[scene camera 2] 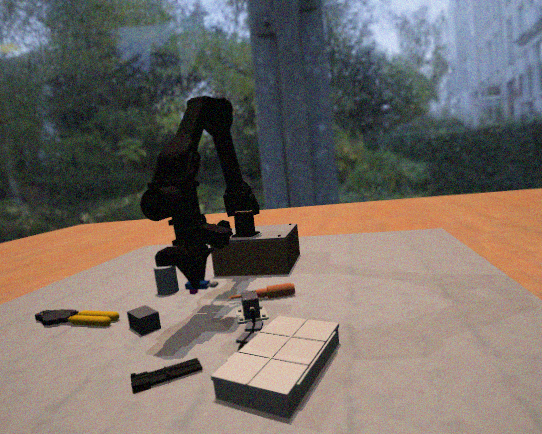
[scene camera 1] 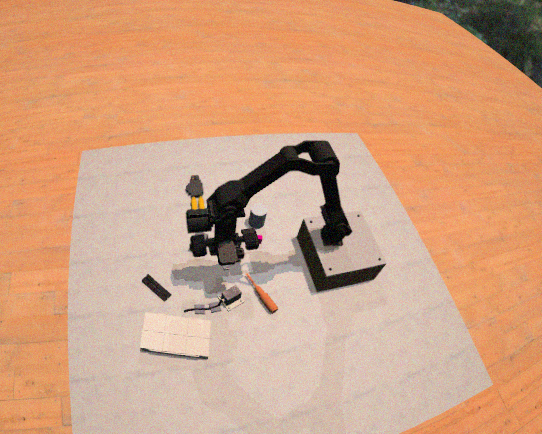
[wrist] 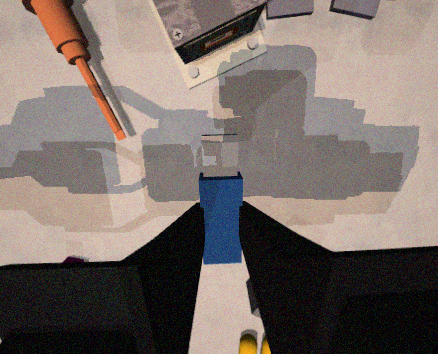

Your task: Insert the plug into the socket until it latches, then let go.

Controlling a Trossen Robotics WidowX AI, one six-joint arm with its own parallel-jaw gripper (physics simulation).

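Places are measured from the arm's base along level axes (x ahead, y left, z up), in metres.
Pixels of known places: gripper, fingertip midpoint: (scene camera 2: 199,286) (wrist: 220,209); arm's base, origin of the base link: (scene camera 2: 246,234) (scene camera 1: 331,237).
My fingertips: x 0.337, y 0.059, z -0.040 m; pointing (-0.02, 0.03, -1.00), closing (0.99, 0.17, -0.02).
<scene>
Ahead of a thing's pixels: the offset from my fingertips to its top centre. "pt": to the spot under its first point.
My gripper (scene camera 1: 227,262) (scene camera 2: 199,281) (wrist: 220,209) is shut on the blue plug {0.001 m back, 0.007 m left, 0.011 m up} (scene camera 2: 196,285) (wrist: 221,240), whose clear nose points up the wrist view. The plug is above the mat, short of the socket and apart from it. The socket {0.019 m back, 0.104 m left, 0.020 m down} (scene camera 1: 231,295) (scene camera 2: 250,301) (wrist: 210,22) is a grey metal-topped box on a cream plate, with a cable behind it. In the wrist view it is at the top, partly cut off; its dark open face is turned toward the lower right, at an angle to the plug. The arm mostly hides the plug in scene camera 1.
An orange screwdriver {0.111 m back, 0.084 m left, 0.038 m down} (scene camera 1: 266,299) (scene camera 2: 276,290) (wrist: 60,25) lies beside the socket. A tiled box {0.140 m ahead, 0.233 m left, 0.029 m down} (scene camera 1: 175,335) (scene camera 2: 275,350), black bar {0.205 m ahead, 0.073 m left, 0.049 m down} (scene camera 1: 156,287) (scene camera 2: 166,375), dark cube {0.075 m ahead, 0.091 m right, 0.029 m down} (scene camera 2: 144,320), pliers {pt 0.081 m ahead, 0.262 m right, 0.050 m down} (scene camera 1: 198,202) (scene camera 2: 92,318), grey cylinder {0.121 m back, 0.193 m right, 0.006 m up} (scene camera 1: 257,218) (scene camera 2: 166,281) and magenta cube {0.124 m back, 0.112 m right, 0.040 m down} (scene camera 1: 259,238) are around.
</scene>
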